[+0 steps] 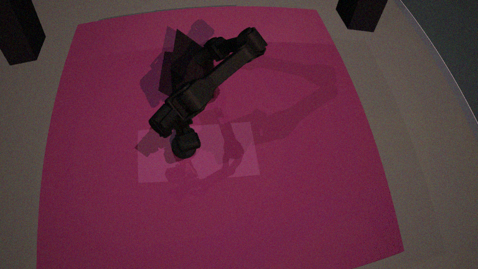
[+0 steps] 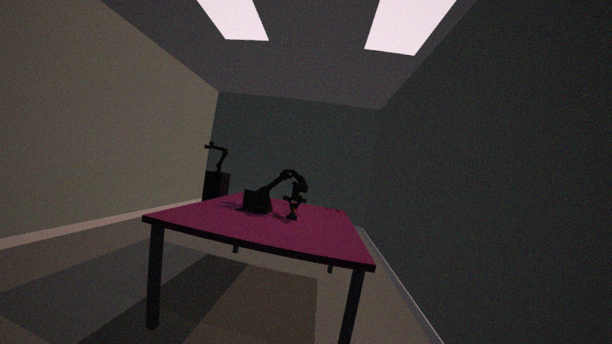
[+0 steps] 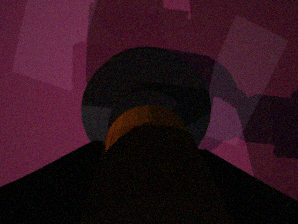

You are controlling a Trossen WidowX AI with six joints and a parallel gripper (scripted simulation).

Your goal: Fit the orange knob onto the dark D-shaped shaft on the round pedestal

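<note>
Right now the orange knob is 2 cm above my gripper tip. From my gripper tip the other things lie so: dark round pedestal 4 cm below.
</note>
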